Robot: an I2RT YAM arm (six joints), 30 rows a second.
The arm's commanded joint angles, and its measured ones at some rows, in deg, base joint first. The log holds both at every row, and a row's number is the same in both.
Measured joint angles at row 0:
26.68 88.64 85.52 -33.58 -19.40 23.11
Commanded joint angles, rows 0 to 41:
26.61 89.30 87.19 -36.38 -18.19 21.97
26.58 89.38 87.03 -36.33 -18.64 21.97
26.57 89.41 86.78 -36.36 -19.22 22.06
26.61 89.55 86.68 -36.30 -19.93 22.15
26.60 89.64 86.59 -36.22 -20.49 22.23
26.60 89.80 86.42 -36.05 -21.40 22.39
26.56 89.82 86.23 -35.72 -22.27 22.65
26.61 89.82 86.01 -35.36 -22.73 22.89
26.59 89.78 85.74 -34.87 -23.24 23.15
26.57 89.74 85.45 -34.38 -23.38 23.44
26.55 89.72 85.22 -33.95 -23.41 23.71
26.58 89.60 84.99 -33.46 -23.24 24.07
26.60 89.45 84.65 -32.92 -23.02 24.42
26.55 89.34 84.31 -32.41 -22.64 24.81
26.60 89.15 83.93 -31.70 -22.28 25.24
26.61 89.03 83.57 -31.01 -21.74 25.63
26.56 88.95 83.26 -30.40 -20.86 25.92
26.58 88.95 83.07 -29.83 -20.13 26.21
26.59 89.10 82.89 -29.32 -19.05 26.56
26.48 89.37 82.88 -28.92 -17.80 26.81
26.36 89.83 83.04 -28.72 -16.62 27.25
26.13 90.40 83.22 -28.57 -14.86 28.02
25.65 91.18 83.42 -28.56 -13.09 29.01
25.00 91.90 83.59 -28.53 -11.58 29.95
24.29 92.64 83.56 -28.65 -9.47 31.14
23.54 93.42 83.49 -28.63 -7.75 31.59
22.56 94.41 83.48 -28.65 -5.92 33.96
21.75 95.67 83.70 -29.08 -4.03 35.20
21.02 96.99 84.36 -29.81 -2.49 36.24
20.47 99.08 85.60 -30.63 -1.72 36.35
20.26 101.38 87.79 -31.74 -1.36 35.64
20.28 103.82 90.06 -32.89 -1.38 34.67
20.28 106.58 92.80 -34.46 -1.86 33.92
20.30 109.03 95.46 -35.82 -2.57 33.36
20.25 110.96 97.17 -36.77 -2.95 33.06
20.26 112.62 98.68 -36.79 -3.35 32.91
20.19 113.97 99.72 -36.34 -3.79 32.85
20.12 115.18 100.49 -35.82 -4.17 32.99
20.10 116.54 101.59 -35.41 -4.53 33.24
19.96 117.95 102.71 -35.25 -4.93 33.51
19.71 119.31 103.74 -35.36 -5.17 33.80
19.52 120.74 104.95 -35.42 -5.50 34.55
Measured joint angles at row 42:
19.79 118.13 101.91 -34.83 -4.60 33.56
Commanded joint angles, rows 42 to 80:
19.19 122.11 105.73 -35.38 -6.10 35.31
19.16 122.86 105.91 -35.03 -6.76 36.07
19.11 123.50 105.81 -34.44 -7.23 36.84
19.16 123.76 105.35 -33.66 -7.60 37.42
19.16 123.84 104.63 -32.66 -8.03 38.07
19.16 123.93 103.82 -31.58 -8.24 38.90
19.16 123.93 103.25 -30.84 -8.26 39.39
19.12 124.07 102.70 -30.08 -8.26 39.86
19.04 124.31 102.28 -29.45 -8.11 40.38
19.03 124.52 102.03 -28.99 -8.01 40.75
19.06 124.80 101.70 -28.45 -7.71 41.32
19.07 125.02 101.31 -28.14 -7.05 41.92
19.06 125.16 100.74 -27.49 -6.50 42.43
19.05 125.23 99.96 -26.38 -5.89 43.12
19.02 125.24 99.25 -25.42 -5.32 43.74
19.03 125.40 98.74 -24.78 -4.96 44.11
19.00 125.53 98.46 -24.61 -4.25 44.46
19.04 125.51 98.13 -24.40 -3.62 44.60
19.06 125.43 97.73 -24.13 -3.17 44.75
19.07 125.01 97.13 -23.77 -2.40 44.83
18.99 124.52 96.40 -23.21 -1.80 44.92
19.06 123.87 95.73 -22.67 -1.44 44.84
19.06 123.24 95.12 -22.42 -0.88 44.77
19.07 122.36 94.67 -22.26 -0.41 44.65
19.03 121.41 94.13 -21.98 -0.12 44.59
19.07 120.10 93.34 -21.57 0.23 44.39
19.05 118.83 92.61 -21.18 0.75 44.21
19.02 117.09 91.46 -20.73 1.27 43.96
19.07 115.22 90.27 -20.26 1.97 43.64
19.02 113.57 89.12 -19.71 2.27 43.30
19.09 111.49 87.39 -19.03 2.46 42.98
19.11 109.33 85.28 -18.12 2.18 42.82
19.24 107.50 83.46 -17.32 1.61 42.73
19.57 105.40 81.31 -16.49 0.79 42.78
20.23 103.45 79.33 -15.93 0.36 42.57
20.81 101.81 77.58 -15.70 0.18 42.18
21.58 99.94 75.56 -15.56 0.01 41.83
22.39 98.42 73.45 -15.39 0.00 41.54
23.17 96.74 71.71 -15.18 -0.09 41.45
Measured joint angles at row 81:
20.73 100.29 75.88 -17.10 0.23 42.78
